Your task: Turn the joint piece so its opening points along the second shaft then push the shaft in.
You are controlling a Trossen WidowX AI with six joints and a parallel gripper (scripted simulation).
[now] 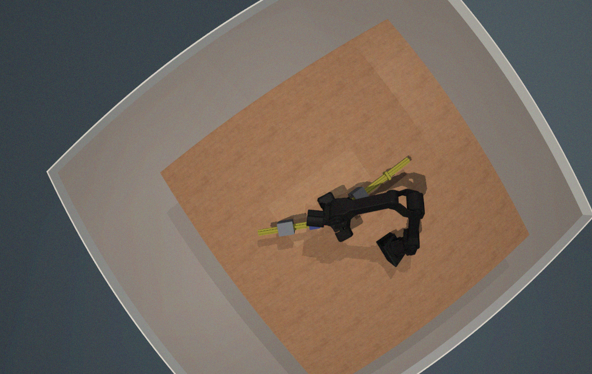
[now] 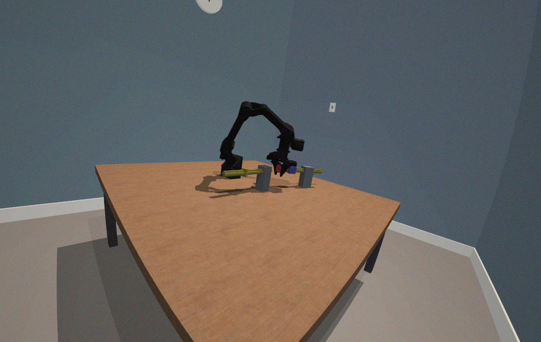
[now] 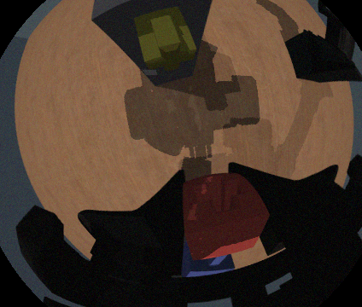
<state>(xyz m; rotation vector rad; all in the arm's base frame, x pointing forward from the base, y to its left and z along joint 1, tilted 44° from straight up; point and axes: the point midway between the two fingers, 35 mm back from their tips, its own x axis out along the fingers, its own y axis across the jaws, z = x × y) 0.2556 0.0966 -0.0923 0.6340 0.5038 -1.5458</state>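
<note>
Now: the red square joint piece 2 cm to the left of my gripper tip and 4 cm above it.
</note>
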